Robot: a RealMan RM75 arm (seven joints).
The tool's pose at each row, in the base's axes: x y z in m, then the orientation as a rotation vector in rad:
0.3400, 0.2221, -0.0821, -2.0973, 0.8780, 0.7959
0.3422, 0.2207, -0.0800, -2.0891, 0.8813, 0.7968
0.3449, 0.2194, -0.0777, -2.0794, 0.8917, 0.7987
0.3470, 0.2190, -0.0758, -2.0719, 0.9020, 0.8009
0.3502, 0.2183, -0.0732, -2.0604, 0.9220, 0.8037
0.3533, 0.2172, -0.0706, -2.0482, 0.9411, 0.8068
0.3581, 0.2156, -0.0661, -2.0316, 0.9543, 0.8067
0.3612, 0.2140, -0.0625, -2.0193, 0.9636, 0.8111
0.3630, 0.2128, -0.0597, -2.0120, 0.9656, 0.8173
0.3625, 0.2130, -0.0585, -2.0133, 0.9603, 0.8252
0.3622, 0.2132, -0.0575, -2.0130, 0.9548, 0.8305
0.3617, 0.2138, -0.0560, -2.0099, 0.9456, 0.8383
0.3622, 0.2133, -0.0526, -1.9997, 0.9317, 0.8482
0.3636, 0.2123, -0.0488, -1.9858, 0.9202, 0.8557
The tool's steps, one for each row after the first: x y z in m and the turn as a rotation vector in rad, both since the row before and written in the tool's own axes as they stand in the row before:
0.0002, -0.0018, -0.0028, 0.0064, -0.0031, 0.0032
0.0003, -0.0023, -0.0030, 0.0072, -0.0017, 0.0087
-0.0001, -0.0022, -0.0019, 0.0052, -0.0008, 0.0086
0.0001, -0.0031, -0.0028, 0.0082, 0.0007, 0.0161
0.0001, -0.0029, -0.0030, 0.0085, 0.0000, 0.0157
-0.0003, -0.0047, -0.0048, 0.0135, -0.0028, 0.0107
-0.0006, -0.0031, -0.0039, 0.0077, -0.0045, 0.0093
-0.0008, -0.0019, -0.0028, 0.0028, -0.0060, 0.0044
-0.0013, -0.0001, -0.0003, -0.0050, -0.0056, -0.0009
-0.0010, -0.0002, -0.0003, -0.0025, -0.0051, -0.0019
-0.0016, -0.0004, -0.0002, -0.0016, -0.0093, -0.0034
-0.0023, -0.0014, -0.0023, 0.0029, -0.0158, -0.0053
-0.0020, -0.0020, -0.0030, 0.0070, -0.0154, -0.0043

